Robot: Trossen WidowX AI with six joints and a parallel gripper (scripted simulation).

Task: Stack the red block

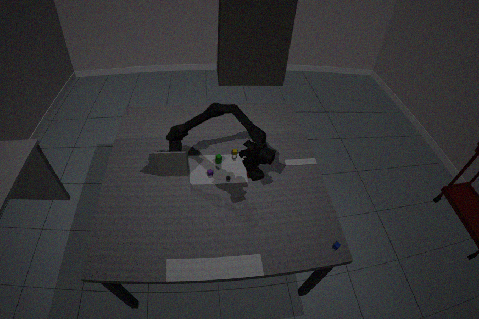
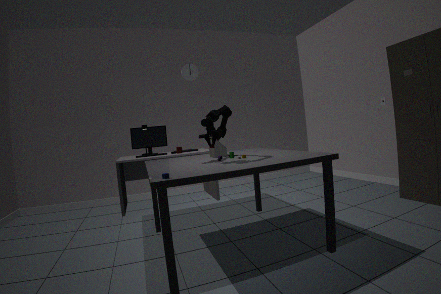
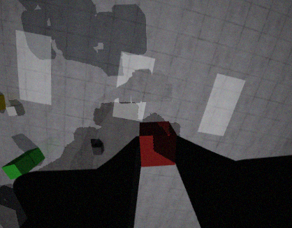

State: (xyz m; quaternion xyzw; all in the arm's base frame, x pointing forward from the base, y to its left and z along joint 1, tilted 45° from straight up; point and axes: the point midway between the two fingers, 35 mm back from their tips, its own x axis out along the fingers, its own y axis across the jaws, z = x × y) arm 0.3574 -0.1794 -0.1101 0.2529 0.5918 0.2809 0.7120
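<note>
The purple block lies 180 mm behind my gripper tip, 150 mm to the left of it and 110 mm below it. Round my gripper tip: small dark block 120 mm below, 90 mm to the left, 90 mm behind; yellow block 280 mm to the left, 110 mm below; red block right at my gripper tip.
</note>
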